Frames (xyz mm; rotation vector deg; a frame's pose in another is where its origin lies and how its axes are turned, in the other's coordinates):
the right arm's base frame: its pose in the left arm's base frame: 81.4 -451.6 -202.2 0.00 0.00 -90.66
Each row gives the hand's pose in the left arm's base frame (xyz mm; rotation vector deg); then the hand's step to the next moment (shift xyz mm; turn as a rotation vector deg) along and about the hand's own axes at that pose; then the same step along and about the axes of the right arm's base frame.
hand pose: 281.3 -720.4 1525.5 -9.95 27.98 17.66
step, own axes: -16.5 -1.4 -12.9 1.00 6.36 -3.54
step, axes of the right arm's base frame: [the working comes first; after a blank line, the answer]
step, axes of the left arm's base frame: -19.0 -8.5 -3.1 -2.80 5.39 -4.14

8.7 -18.9 -3.1 -5.35 -2.86 -4.14
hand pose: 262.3 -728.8 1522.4 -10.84 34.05 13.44
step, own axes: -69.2 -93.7 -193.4 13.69 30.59 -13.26
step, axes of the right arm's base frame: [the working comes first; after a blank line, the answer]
step, axes of the left arm's base frame: -132.6 -147.8 -107.4 -4.34 28.27 -21.93

149.4 -130.9 -107.4 -28.22 -4.67 -21.93
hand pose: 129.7 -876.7 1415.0 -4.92 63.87 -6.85
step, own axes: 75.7 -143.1 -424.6 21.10 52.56 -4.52
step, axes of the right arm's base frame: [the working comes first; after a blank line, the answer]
step, axes of the left arm's base frame: -356.3 -156.0 -234.9 7.90 49.08 -27.52

160.1 -354.5 -234.9 -49.16 7.33 -27.52
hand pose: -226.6 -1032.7 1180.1 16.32 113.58 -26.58
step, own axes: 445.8 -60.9 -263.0 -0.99 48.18 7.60
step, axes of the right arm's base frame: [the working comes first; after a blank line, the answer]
step, axes of the left arm's base frame: -431.7 59.8 -285.8 25.63 39.87 -11.55

-54.9 -432.3 -285.8 -40.17 25.17 -11.55
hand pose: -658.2 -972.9 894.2 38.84 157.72 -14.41
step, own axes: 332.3 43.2 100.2 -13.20 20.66 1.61
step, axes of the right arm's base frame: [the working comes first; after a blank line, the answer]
step, axes of the left arm's base frame: -236.3 155.3 -205.8 21.39 12.06 0.72

-152.5 -238.1 -205.8 -12.31 21.25 0.72
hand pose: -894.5 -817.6 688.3 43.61 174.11 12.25
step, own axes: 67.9 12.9 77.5 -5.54 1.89 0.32
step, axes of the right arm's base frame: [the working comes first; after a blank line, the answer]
step, axes of the left arm's base frame: -51.2 53.3 -72.9 5.79 -0.91 -0.24

-52.7 -51.8 -72.9 0.84 5.80 -0.24
